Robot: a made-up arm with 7 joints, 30 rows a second.
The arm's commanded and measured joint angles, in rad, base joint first. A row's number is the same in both.
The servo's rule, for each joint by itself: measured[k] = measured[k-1] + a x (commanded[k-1-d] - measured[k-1]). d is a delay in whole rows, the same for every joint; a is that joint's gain. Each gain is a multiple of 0.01, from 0.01 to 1. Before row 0 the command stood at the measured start. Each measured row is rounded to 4 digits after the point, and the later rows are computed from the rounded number. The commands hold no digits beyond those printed.
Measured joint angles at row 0:
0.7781 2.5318 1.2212 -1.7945 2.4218 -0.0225 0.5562
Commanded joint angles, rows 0 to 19:
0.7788 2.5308 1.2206 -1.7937 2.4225 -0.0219 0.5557
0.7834 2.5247 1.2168 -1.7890 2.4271 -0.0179 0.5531
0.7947 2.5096 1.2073 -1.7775 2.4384 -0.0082 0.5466
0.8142 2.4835 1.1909 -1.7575 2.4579 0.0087 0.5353
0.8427 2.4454 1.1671 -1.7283 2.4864 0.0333 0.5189
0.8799 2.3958 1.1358 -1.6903 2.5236 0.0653 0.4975
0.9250 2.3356 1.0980 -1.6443 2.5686 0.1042 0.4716
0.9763 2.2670 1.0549 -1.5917 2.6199 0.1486 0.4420
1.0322 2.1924 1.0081 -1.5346 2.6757 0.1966 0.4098
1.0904 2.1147 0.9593 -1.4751 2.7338 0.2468 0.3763
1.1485 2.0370 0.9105 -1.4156 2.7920 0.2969 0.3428
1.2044 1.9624 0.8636 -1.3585 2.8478 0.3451 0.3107
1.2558 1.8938 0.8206 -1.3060 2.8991 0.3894 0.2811
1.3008 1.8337 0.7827 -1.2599 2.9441 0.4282 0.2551
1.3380 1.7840 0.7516 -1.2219 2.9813 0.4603 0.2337
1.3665 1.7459 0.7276 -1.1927 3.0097 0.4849 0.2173
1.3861 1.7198 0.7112 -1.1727 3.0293 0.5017 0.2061
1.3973 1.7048 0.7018 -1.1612 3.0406 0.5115 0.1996
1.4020 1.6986 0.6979 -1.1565 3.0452 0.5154 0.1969
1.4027 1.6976 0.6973 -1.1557 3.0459 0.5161 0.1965
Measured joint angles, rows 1 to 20:
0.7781 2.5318 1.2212 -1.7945 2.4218 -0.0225 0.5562
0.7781 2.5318 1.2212 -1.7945 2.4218 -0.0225 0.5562
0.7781 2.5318 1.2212 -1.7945 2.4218 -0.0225 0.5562
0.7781 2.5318 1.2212 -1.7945 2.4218 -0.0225 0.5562
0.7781 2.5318 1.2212 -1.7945 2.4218 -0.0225 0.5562
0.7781 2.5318 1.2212 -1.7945 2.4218 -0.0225 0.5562
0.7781 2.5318 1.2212 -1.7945 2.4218 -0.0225 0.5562
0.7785 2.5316 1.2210 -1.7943 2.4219 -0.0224 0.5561
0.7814 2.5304 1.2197 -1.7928 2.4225 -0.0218 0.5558
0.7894 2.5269 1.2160 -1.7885 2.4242 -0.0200 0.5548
0.8043 2.5195 1.2085 -1.7798 2.4279 -0.0163 0.5527
0.8273 2.5069 1.1961 -1.7654 2.4343 -0.0099 0.5490
0.8589 2.4880 1.1780 -1.7444 2.4441 -0.0001 0.5433
0.8986 2.4621 1.1540 -1.7164 2.4578 0.0135 0.5354
0.9452 2.4289 1.1243 -1.6815 2.4756 0.0311 0.5251
0.9974 2.3887 1.0894 -1.6404 2.4976 0.0526 0.5124
1.0532 2.3421 1.0504 -1.5941 2.5236 0.0778 0.4974
1.1104 2.2902 1.0084 -1.5441 2.5531 0.1063 0.4804
1.1668 2.2345 0.9650 -1.4921 2.5855 0.1373 0.4617
1.2202 2.1766 0.9217 -1.4400 2.6200 0.1701 0.4418
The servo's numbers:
d 7
a 0.60 0.17 0.30 0.28 0.11 0.13 0.11

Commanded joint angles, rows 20 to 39:
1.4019 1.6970 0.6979 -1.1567 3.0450 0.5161 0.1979
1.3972 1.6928 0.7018 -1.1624 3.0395 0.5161 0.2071
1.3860 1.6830 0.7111 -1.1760 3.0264 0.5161 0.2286
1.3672 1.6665 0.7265 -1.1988 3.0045 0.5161 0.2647
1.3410 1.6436 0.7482 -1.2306 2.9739 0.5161 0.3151
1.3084 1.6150 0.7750 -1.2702 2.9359 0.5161 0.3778
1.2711 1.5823 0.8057 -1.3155 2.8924 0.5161 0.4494
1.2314 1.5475 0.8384 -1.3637 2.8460 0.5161 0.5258
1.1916 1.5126 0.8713 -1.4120 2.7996 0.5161 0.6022
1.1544 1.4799 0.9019 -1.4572 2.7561 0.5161 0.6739
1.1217 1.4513 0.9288 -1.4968 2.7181 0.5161 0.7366
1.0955 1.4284 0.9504 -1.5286 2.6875 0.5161 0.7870
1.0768 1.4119 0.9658 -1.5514 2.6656 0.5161 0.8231
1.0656 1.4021 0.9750 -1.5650 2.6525 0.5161 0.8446
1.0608 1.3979 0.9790 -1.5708 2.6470 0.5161 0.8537
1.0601 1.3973 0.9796 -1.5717 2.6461 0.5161 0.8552
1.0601 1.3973 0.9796 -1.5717 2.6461 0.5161 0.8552
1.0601 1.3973 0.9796 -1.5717 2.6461 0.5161 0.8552
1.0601 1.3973 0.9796 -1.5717 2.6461 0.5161 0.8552
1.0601 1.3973 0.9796 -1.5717 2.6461 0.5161 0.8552
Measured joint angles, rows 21 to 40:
1.2686 2.1183 0.8800 -1.3896 2.6557 0.2037 0.4213
1.3102 2.0615 0.8415 -1.3426 2.6915 0.2371 0.4007
1.3440 2.0078 0.8073 -1.3006 2.7265 0.2693 0.3805
1.3693 1.9588 0.7785 -1.2648 2.7598 0.2995 0.3613
1.3861 1.9156 0.7555 -1.2358 2.7907 0.3271 0.3435
1.3956 1.8787 0.7382 -1.2136 2.8187 0.3516 0.3274
1.3999 1.8479 0.7259 -1.1974 2.8437 0.3730 0.3130
1.4011 1.8222 0.7175 -1.1860 2.8658 0.3916 0.3003
1.3988 1.8002 0.7128 -1.1794 2.8849 0.4078 0.2900
1.3911 1.7803 0.7123 -1.1784 2.9005 0.4219 0.2832
1.3768 1.7610 0.7166 -1.1841 2.9119 0.4341 0.2812
1.3553 1.7410 0.7261 -1.1971 2.9187 0.4448 0.2849
1.3272 1.7196 0.7408 -1.2176 2.9206 0.4541 0.2951
1.2935 1.6963 0.7603 -1.2450 2.9175 0.4622 0.3121
1.2562 1.6710 0.7837 -1.2782 2.9096 0.4692 0.3356
1.2174 1.6441 0.8100 -1.3157 2.8975 0.4753 0.3649
1.1796 1.6162 0.8376 -1.3553 2.8819 0.4806 0.3989
1.1449 1.5882 0.8650 -1.3949 2.8639 0.4852 0.4360
1.1153 1.5610 0.8906 -1.4323 2.8445 0.4892 0.4746
1.0922 1.5357 0.9132 -1.4656 2.8248 0.4927 0.5129

